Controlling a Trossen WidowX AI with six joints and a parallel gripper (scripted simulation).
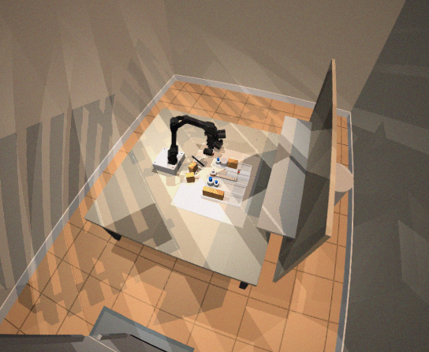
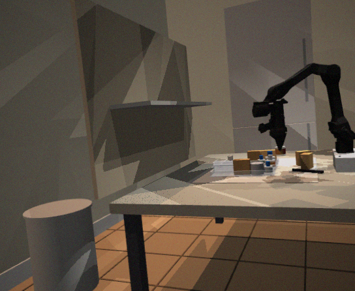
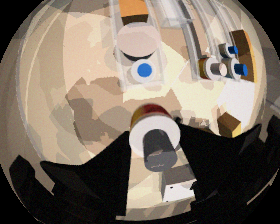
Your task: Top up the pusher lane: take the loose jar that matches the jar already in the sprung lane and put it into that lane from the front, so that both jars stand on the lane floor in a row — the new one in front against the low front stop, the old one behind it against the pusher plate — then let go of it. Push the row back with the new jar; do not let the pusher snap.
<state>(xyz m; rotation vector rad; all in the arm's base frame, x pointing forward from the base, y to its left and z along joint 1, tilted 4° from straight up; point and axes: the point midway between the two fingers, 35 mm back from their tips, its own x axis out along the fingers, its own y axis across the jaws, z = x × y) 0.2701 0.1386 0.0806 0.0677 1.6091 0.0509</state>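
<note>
The grey cylinder is 110 mm ahead of my gripper tip and 80 mm below it. Also, from my gripper tip: black rod (110 mm behind, 100 mm below, 30 mm to the right); then lane (210 mm ahead, 110 mm to the right, 90 mm below).
</note>
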